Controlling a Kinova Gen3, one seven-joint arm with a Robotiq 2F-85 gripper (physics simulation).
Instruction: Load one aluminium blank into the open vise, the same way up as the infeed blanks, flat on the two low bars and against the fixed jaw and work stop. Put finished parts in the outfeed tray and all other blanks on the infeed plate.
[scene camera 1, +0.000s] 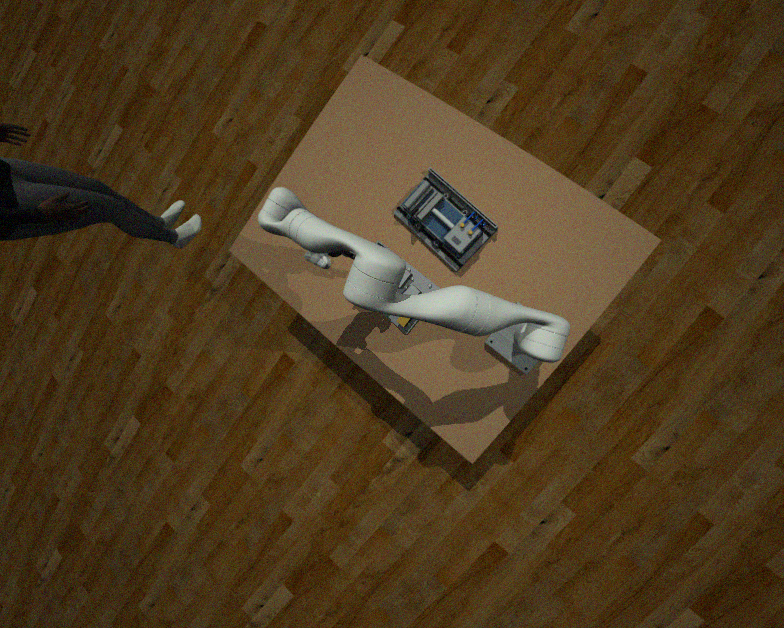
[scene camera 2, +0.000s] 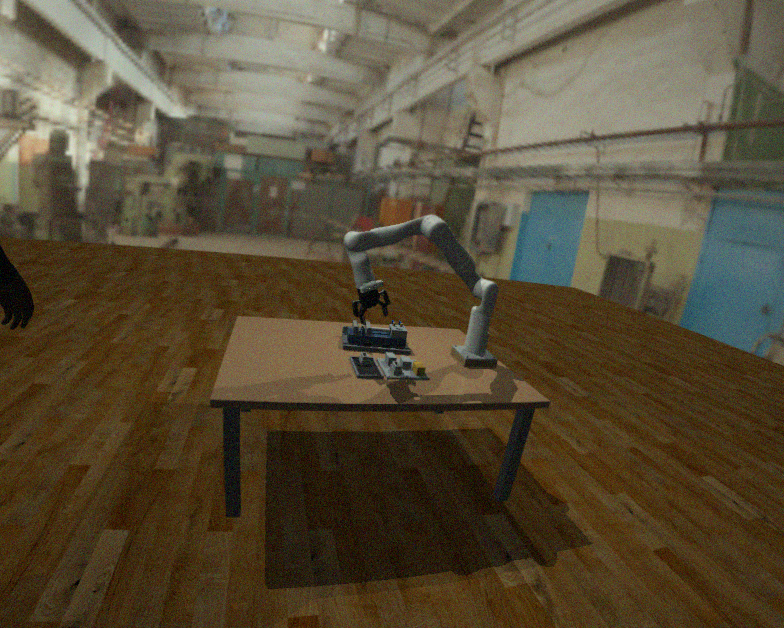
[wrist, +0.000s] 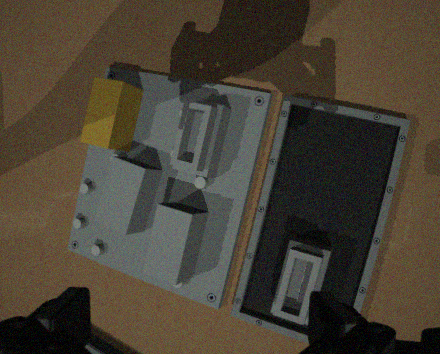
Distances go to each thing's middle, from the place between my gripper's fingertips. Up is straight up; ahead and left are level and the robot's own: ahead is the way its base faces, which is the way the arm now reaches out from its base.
Scene:
Now: the dark outfeed tray (wrist: 334, 164) 20 mm ahead of my hand, 20 mm to the left of it and 180 mm below it. Round my hand: brass blank (wrist: 113, 107) 170 mm behind, 100 mm to the left, 160 mm below; grey infeed plate (wrist: 225, 198) 120 mm behind, 50 mm to the left, 180 mm below; vise body (scene camera 1: 439, 228) 110 mm behind, 230 mm to the right, 150 mm below.

